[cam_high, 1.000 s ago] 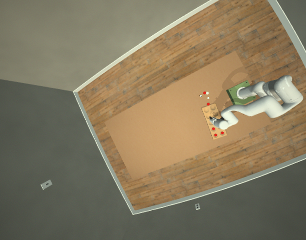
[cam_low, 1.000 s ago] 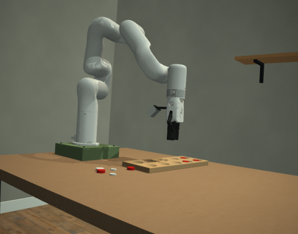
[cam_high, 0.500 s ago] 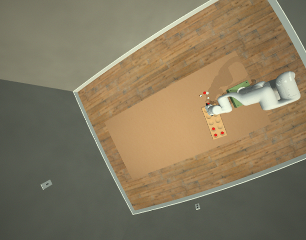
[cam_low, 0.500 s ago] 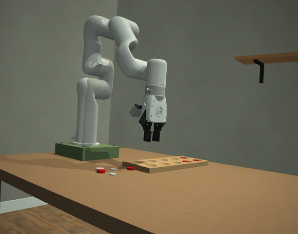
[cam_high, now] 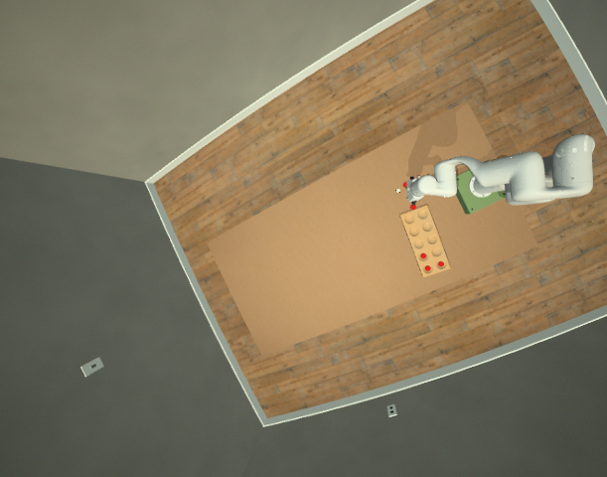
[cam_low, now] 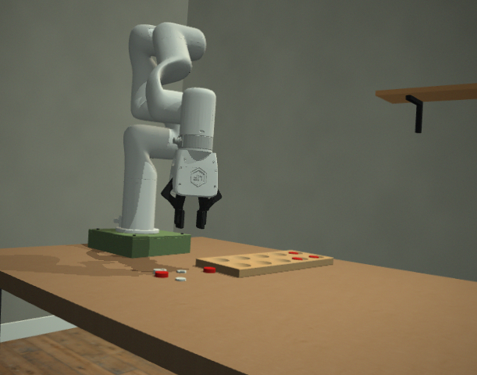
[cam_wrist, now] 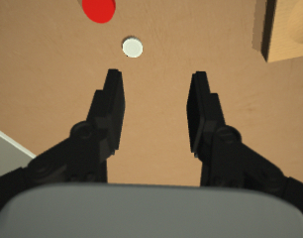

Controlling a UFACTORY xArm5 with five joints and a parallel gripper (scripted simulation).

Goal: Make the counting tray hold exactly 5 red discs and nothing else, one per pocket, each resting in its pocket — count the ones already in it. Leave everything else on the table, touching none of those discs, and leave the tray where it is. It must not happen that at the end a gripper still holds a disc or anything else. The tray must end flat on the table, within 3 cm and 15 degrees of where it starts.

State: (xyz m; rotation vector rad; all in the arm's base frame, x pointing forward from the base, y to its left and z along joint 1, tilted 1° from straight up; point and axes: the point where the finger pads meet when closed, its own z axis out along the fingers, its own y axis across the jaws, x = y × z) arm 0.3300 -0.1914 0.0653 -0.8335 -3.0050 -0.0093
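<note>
The wooden counting tray lies 280 mm to the left of my hand, 120 mm below it and 60 mm ahead of it.
</note>
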